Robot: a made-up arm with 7 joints.
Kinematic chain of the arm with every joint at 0, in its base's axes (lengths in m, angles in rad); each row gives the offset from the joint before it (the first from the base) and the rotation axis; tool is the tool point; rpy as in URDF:
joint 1: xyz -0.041 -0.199 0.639 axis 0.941 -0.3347 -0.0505
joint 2: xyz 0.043 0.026 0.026 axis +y
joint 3: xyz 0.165 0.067 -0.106 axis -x
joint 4: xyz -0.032 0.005 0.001 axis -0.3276 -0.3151 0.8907
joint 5: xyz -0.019 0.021 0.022 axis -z
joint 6: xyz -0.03 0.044 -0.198 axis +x
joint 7: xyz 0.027 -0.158 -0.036 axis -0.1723 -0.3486 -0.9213
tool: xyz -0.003 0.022 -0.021 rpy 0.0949 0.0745 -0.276
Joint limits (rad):
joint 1: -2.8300..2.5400
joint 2: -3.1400..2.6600
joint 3: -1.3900..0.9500
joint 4: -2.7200..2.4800
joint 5: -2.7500..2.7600
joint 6: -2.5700..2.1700
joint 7: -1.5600..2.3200
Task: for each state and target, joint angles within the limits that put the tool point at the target. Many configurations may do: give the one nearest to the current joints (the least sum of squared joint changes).
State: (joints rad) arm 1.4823 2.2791 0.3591 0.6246 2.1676 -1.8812 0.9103
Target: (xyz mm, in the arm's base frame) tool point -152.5 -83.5 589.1
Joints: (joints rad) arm 1.1085 2.1397 0.3625 0.3831 2.5178 -2.3596 0.9994
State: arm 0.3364 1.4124 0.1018 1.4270 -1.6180 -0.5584 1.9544
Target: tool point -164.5 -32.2 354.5
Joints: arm 0.0095 1.1889 0.2485 1.3529 -1.5158 -0.3599 1.9360
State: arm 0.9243 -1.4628 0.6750 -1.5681 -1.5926 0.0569 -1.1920
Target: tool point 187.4 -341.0 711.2
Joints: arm 1.1307 -1.3165 0.9500 -1.3277 -1.2473 -0.5033 -1.3698
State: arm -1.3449 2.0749 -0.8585 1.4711 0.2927 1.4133 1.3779
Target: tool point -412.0 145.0 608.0
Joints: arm -1.1284 2.4843 -0.5423 1.3773 0.1847 1.4786 1.3123
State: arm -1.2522 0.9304 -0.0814 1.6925 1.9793 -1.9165 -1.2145
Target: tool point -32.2 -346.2 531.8
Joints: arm -1.3293 0.4877 0.3181 1.8336 1.7907 -1.4618 -1.2588
